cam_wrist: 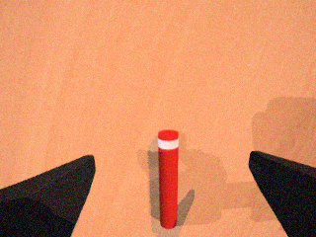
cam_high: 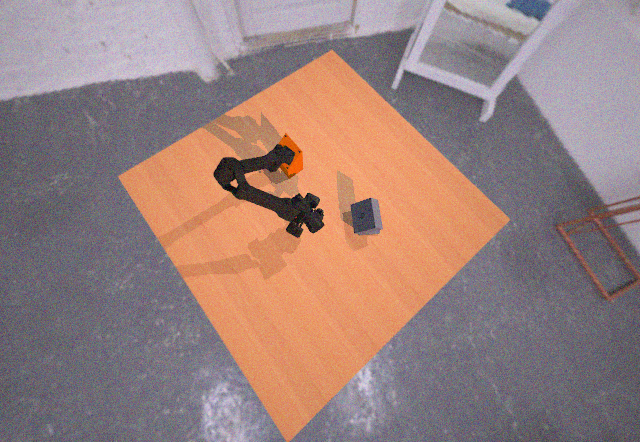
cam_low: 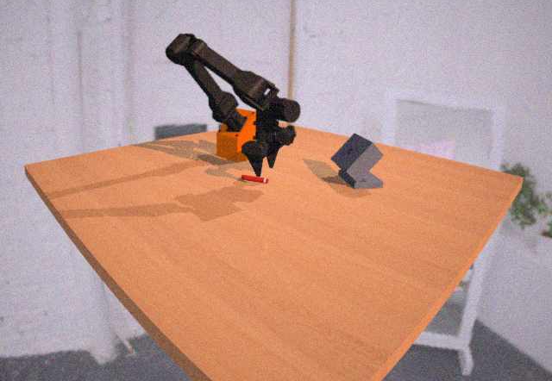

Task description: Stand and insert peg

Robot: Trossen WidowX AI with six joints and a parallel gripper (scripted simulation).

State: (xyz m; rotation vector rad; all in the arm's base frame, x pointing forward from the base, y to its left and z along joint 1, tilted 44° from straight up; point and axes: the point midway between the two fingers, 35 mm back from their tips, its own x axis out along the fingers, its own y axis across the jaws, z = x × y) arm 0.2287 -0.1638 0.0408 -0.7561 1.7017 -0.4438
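Now: gripper tip 3 cm above the peg and 2 cm past it. Round my gripper tip: sloped panel: 19 cm to the left, 19 cm ahead, 4 cm above; grey foot: 21 cm ahead, 20 cm to the left, 2 cm below.
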